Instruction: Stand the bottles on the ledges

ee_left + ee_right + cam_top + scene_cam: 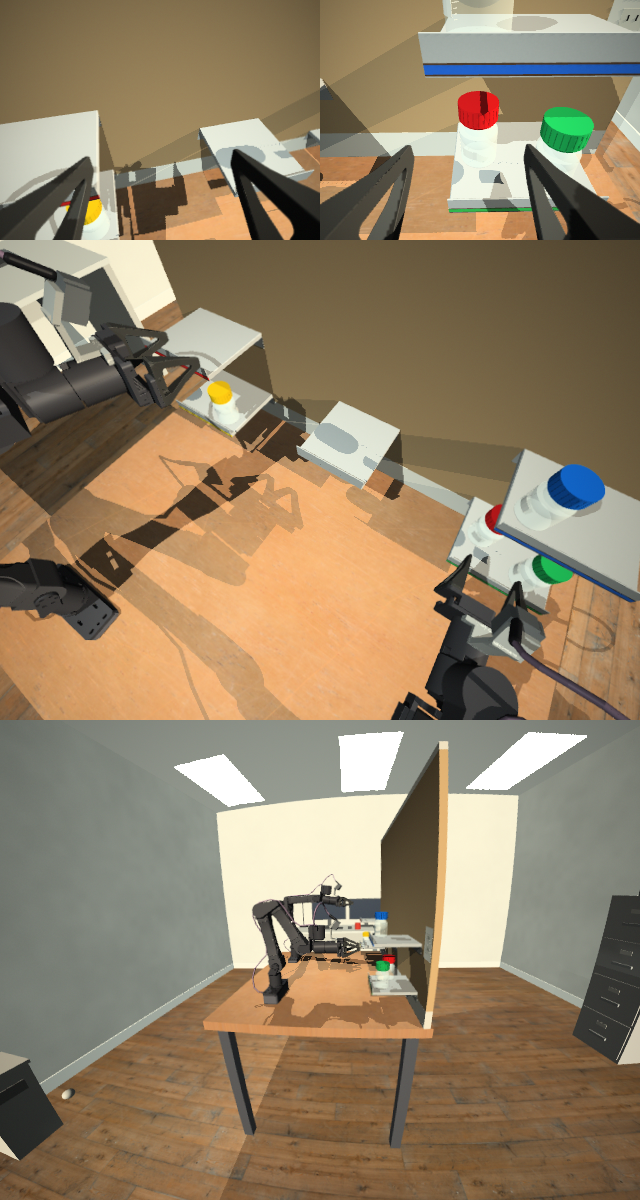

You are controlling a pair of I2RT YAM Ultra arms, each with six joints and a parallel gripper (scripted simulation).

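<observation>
Right now the red-capped bottle is 14 cm ahead of my right hand, 2 cm to the right of it and 10 cm below it. Round my right hand: green-capped bottle 8 cm ahead, 12 cm to the right, 10 cm below; then blue-capped bottle 10 cm ahead, 2 cm to the right, 9 cm above; then brown wall 27 cm ahead, 30 cm to the left, 21 cm above.
</observation>
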